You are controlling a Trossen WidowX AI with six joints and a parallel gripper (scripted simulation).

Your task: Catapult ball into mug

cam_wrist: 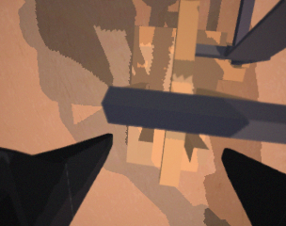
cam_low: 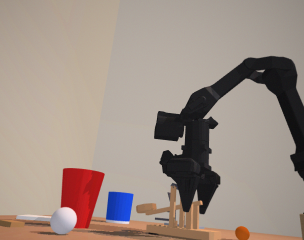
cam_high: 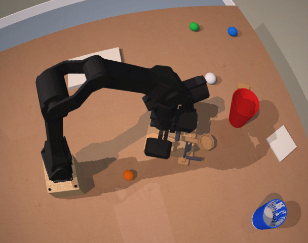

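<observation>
Right now the catapult upright frame is 4 cm ahead of my gripper tip, 2 cm to the right of it and 3 cm above it. Round my gripper tip: orange ball (12 cm behind, 8 cm to the right, 3 cm below); red cup (26 cm ahead, 1 cm to the left, 2 cm below); catapult (5 cm ahead, 5 cm to the right).
</observation>
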